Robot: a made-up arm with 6 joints. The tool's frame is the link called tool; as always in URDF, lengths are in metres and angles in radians.
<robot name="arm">
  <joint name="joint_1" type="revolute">
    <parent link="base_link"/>
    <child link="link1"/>
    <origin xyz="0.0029 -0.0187 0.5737" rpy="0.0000 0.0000 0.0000"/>
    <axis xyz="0 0 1"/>
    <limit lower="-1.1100" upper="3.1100"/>
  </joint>
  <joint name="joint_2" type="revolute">
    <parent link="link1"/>
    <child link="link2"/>
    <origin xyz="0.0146 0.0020 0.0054" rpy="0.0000 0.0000 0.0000"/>
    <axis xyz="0 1 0"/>
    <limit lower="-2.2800" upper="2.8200"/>
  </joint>
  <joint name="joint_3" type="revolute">
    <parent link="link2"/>
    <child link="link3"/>
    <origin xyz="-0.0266 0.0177 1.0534" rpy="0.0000 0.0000 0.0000"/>
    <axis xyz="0 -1 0"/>
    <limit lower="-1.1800" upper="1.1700"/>
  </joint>
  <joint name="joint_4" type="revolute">
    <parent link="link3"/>
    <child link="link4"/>
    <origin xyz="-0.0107 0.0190 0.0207" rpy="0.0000 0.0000 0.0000"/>
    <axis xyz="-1 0 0"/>
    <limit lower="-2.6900" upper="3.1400"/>
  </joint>
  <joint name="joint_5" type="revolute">
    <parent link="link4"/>
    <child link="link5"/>
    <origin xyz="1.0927 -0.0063 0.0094" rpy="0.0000 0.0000 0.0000"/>
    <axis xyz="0 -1 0"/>
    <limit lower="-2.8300" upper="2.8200"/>
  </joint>
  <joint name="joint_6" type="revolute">
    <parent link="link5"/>
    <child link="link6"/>
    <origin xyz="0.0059 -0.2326 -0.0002" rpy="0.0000 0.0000 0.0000"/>
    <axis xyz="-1 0 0"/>
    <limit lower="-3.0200" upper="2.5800"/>
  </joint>
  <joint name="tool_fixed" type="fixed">
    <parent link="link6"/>
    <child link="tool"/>
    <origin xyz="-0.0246 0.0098 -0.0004" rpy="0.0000 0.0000 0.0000"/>
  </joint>
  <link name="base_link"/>
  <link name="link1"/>
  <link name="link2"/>
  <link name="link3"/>
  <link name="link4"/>
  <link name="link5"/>
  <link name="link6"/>
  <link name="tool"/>
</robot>
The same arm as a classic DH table. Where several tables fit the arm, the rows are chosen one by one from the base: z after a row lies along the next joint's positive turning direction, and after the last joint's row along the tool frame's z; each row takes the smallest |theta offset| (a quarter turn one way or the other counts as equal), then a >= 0, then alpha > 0; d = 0 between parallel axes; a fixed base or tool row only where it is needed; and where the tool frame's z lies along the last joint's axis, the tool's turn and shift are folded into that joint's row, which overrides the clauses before.
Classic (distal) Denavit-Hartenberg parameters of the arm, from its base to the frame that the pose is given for. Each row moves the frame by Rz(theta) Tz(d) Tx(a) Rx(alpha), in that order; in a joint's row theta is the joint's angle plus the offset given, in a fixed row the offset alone. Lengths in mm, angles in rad.
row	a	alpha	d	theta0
base (fixed)	18.9	0	0	-1.4169
joint_1	14.6	-1.5708	579.1	1.4169
joint_2	-1053.7	3.1416	0	1.5456
joint_3	-20.7	1.5708	-38.7	-0.0252
joint_4	-9.4	-1.5708	-1082	0
joint_5	0.2	1.5708	238.9	0
joint_6	9.8	1.5708	18.7	-1.5708
tool (fixed)	0	0	-0.4	-1.5708
Joint limits (rad, base to tool): -1.11..3.11 -2.28..2.82 -1.18..1.17 -2.69..3.14 -2.83..2.82 -3.02..2.58

